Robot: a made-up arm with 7 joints. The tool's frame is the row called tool. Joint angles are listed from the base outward. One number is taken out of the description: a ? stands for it. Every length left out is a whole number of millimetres.
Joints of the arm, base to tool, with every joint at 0 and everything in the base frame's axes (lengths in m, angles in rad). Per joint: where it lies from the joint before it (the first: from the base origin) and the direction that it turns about. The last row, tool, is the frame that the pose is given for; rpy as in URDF.
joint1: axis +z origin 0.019 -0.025 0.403
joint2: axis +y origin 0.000 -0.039 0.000
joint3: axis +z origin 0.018 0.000 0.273
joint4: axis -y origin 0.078 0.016 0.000
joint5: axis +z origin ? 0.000 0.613
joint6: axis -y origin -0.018 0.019 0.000
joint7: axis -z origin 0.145 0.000 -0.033
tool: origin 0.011 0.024 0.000 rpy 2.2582 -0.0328 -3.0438
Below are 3 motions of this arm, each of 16 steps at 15 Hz.
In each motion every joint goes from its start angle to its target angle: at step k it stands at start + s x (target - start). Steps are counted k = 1, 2, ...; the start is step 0. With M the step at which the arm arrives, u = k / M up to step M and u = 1 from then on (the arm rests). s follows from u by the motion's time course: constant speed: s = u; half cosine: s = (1 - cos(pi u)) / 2; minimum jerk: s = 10 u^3 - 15 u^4 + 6 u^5.
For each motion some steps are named. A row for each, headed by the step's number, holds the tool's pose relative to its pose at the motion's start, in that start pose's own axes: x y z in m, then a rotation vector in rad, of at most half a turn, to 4 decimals.
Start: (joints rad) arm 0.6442 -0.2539 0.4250 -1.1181 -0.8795 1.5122 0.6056
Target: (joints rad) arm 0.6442 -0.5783 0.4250 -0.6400 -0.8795 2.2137 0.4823
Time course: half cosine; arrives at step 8
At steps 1, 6, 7, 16:
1: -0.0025 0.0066 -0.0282 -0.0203 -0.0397 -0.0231
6: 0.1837 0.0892 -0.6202 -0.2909 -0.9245 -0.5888
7: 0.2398 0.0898 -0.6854 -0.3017 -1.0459 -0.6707
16: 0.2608 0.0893 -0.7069 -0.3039 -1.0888 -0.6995

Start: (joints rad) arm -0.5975 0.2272 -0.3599 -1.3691 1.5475 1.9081 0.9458
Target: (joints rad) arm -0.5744 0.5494 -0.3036 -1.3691 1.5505 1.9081 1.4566
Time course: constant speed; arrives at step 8
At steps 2, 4, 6, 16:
2: -0.0667 -0.0541 -0.0037 0.0440 -0.1614 0.1053
4: -0.1314 -0.1093 -0.0148 0.0849 -0.3269 0.2058
6: -0.1936 -0.1653 -0.0332 0.1225 -0.4964 0.3015
16: -0.2526 -0.2214 -0.0587 0.1566 -0.6697 0.3922

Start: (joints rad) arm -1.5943 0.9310 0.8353 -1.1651 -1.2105 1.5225 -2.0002
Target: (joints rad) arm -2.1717 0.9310 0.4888 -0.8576 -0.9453 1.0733 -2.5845
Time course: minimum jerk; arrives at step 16
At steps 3, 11, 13, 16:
3: 0.0259 -0.0039 0.0362 -0.0309 -0.0330 -0.0206
11: 0.1994 0.0581 0.6860 -0.2699 -0.6220 -0.4206
13: 0.1838 0.0893 0.7941 -0.2612 -0.7292 -0.4879
16: 0.1749 0.1022 0.8329 -0.2543 -0.7690 -0.5119

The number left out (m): -0.131
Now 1 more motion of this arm.
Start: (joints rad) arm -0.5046 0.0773 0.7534 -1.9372 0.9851 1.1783 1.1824
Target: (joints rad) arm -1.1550 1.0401 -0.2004 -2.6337 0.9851 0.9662 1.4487
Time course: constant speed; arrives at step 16
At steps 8, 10, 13, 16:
8: -0.5956 -0.3083 -0.3048 -0.3737 0.1442 1.1023
10: -0.6683 -0.4632 -0.3005 -0.4286 0.2494 1.3742
13: -0.6992 -0.6913 -0.2323 -0.4770 0.4631 1.7651
16: -0.6415 -0.8726 -0.1123 -0.4802 0.7450 2.1232

